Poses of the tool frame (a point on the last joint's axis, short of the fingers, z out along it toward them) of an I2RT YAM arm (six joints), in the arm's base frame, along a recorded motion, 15 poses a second.
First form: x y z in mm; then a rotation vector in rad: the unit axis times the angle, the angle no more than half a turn.
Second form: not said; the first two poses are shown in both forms.
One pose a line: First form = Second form
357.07, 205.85, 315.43, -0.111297, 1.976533, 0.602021 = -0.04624, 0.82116, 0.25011, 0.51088, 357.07, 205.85, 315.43
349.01, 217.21, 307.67, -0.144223, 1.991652, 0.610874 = -0.05971, 0.82450, 0.25289, 0.50267, 349.01, 217.21, 307.67
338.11, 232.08, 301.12, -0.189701, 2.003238, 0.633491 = -0.07822, 0.82595, 0.26119, 0.49342, 338.11, 232.08, 301.12
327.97, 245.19, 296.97, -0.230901, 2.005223, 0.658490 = -0.09496, 0.82463, 0.27080, 0.48749, 327.97, 245.19, 296.97
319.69, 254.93, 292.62, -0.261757, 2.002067, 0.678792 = -0.10750, 0.82222, 0.27877, 0.48444, 319.69, 254.93, 292.62
